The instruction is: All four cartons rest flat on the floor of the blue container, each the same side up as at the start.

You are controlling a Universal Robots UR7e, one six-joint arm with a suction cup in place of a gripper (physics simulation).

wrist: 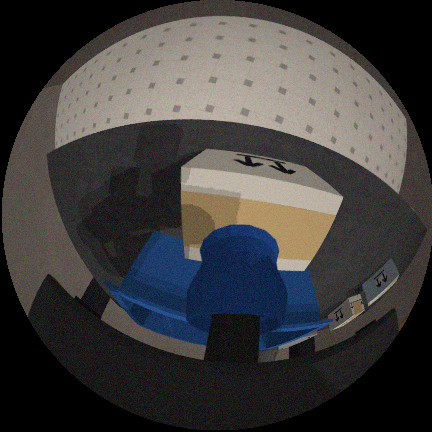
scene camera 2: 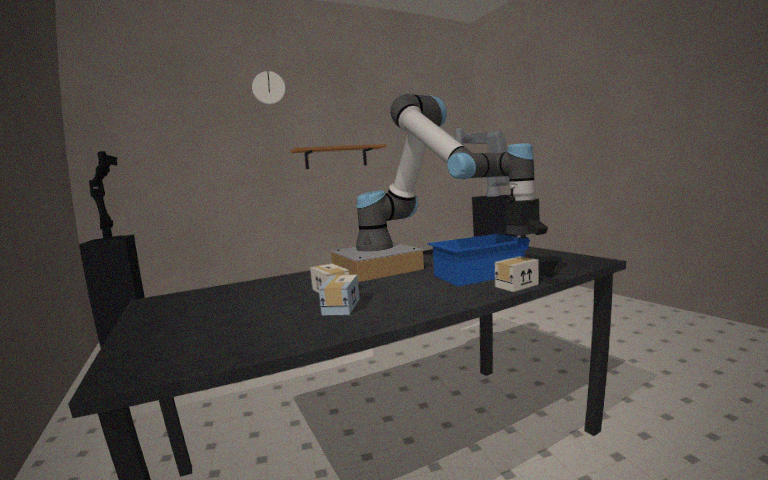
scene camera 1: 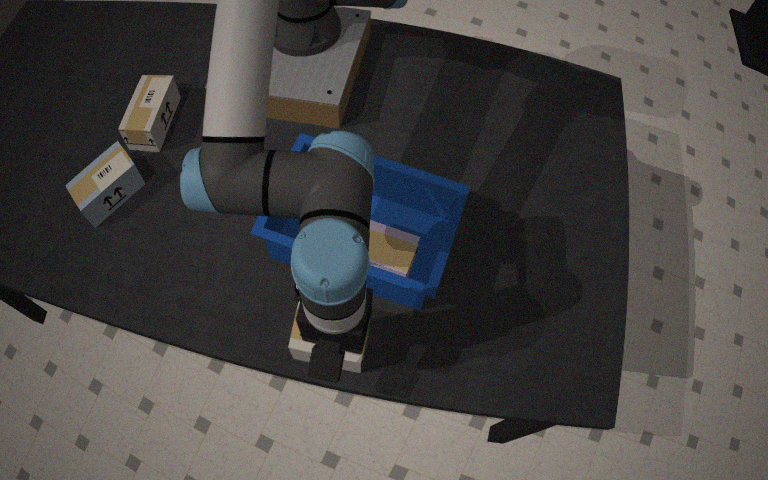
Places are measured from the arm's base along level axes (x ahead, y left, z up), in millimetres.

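Pixels of known places: hand, tool point: (wrist: pixel 239 256) (scene camera 2: pixel 523 248); arm's base, link origin: (scene camera 2: pixel 374 247) (scene camera 1: pixel 305 31).
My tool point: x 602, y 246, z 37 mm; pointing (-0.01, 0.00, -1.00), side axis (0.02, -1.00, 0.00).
For each thing: its top centre in the pictures, then the offset to it from my tool point. Level surfaces: height alone.
- blue container, top centre: (scene camera 1: pixel 361 208) (wrist: pixel 215 339) (scene camera 2: pixel 478 241) dx -206, dy -17, dz +2 mm
- pale lilac carton with tan tape, top centre: (scene camera 1: pixel 378 246) dx -163, dy +21, dz -29 mm
- grey-blue carton, top centre: (scene camera 1: pixel 98 174) (scene camera 2: pixel 338 280) (wrist: pixel 383 291) dx -174, dy -541, dz -40 mm
- dark table, surface height: dz -118 mm
My gripper (scene camera 2: pixel 522 236) (wrist: pixel 240 241), a blue suction cup, is open with nothing attached, low above a white-and-tan carton (scene camera 1: pixel 354 361) (scene camera 2: pixel 516 273) (wrist: pixel 280 220). A small gap seems to remain between them. That carton stands on the table in front of the blue container (scene camera 1: pixel 396 292) (scene camera 2: pixel 464 266) (wrist: pixel 160 260), outside it. In scene camera 1 my wrist hides the cup and much of this carton. A pale lilac carton with tan tape (scene camera 1: pixel 393 249) lies inside the container, partly hidden by my arm. A white-and-tan carton (scene camera 1: pixel 148 113) (scene camera 2: pixel 320 278) (wrist: pixel 341 314) and a grey-blue carton (scene camera 1: pixel 106 183) (scene camera 2: pixel 338 297) (wrist: pixel 381 281) stand upright at the table's left.
The robot base stands on a wooden block (scene camera 1: pixel 305 111) (scene camera 2: pixel 379 264) behind the container. The near carton is close to the front edge of the dark table (scene camera 1: pixel 509 390) (scene camera 2: pixel 226 333). The container's raised walls are right beside the wrist. Another robot arm (scene camera 2: pixel 103 192) stands behind at the left.
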